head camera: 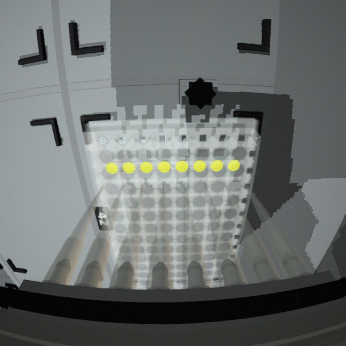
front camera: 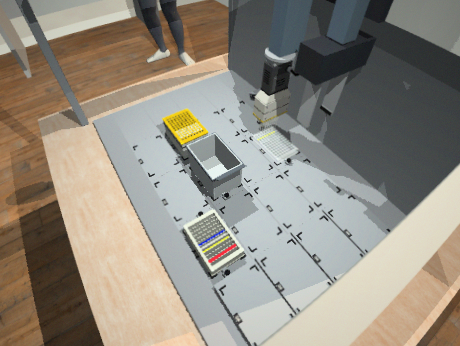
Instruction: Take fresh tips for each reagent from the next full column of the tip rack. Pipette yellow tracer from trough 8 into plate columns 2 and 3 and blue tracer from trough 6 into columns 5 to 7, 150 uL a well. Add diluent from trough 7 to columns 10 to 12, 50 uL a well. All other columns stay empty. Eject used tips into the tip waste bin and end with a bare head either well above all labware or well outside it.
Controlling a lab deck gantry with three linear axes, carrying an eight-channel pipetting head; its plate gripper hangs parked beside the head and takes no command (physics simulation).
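Observation:
The eight-channel head (front camera: 272,102) is over the near-white plate (front camera: 285,150) (head camera: 172,122). In the head camera, eight pale tips (head camera: 82,225) are on its nozzles, their ends near the row beside the yellow one; no yellow shows inside them. One row of eight yellow wells (head camera: 164,167) shows, second from the plate's lettered end; the other wells look grey. The trough rack (front camera: 188,231) shows blue, pale, yellow and red stripes. The yellow tip rack (front camera: 185,125) has darker and paler halves. The grey waste bin (front camera: 225,185) stands between racks. The parked plate gripper (front camera: 311,92) looks open and empty.
A dark housing (front camera: 335,57) hangs beside the head. Black corner marks and slot lines cover the deck (front camera: 270,240). A wooden border (front camera: 70,200) runs along the left, and a dark wall (front camera: 375,130) stands behind the plate. A person's legs (front camera: 160,27) show beyond the deck.

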